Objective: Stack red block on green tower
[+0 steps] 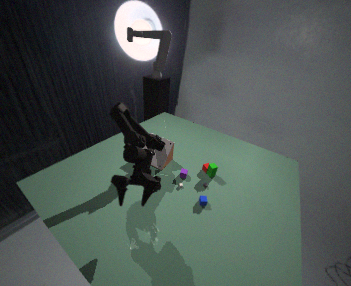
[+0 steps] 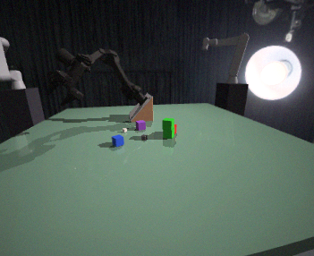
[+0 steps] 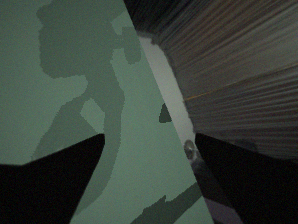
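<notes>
Right now my gripper tip is 12 cm short of the red block, 52 cm to the right of it and 14 cm above it. Round my gripper tip: small pale piece (5 cm ahead, 31 cm to the left, 15 cm below); blue block (20 cm ahead, 29 cm to the left, 15 cm below); purple block (3 cm ahead, 39 cm to the left, 14 cm below).
</notes>
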